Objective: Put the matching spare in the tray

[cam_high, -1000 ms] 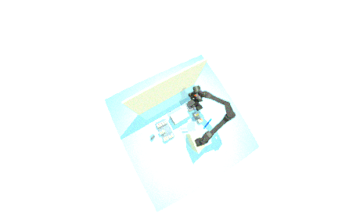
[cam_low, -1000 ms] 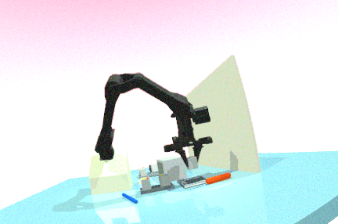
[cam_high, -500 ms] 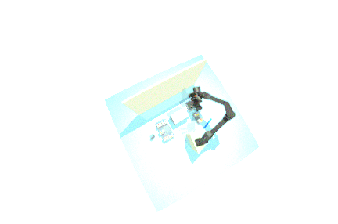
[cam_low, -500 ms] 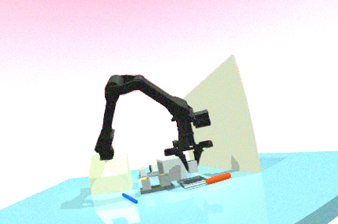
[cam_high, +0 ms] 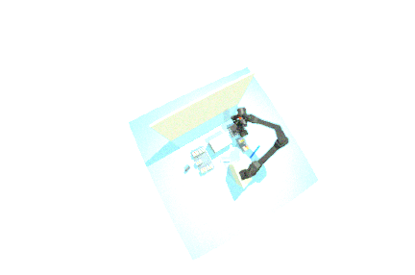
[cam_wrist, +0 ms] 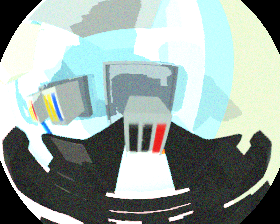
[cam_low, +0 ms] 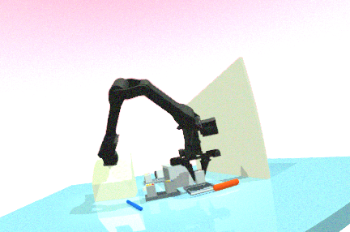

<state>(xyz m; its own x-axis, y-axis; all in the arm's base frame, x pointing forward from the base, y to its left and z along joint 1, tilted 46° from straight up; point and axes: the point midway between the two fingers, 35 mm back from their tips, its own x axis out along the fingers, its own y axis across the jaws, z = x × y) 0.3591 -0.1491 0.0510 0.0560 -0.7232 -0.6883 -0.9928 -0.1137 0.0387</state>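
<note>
My gripper tip is now 20 mm below the grey spare. Also, from my gripper tip: tray: 30 mm below; mounted unit: 70 mm behind, 190 mm to the left, 10 mm above; tall beige panel: 160 mm ahead, 230 mm to the left, 190 mm above.
</note>
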